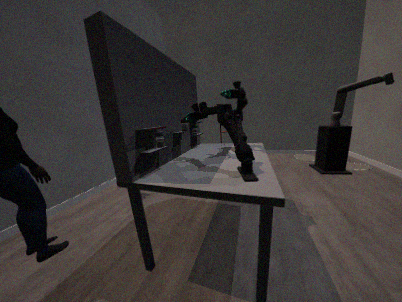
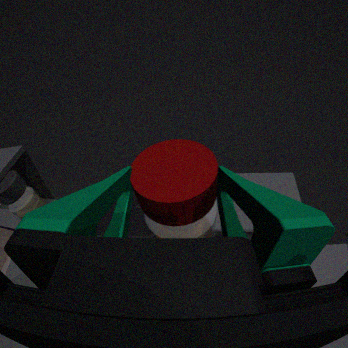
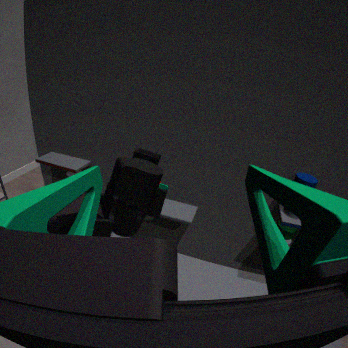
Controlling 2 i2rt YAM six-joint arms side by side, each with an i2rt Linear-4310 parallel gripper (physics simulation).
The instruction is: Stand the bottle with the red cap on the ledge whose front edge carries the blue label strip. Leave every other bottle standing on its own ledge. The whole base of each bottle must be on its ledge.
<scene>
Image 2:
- left gripper: 174,174
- red-capped bottle: 175,180
</scene>
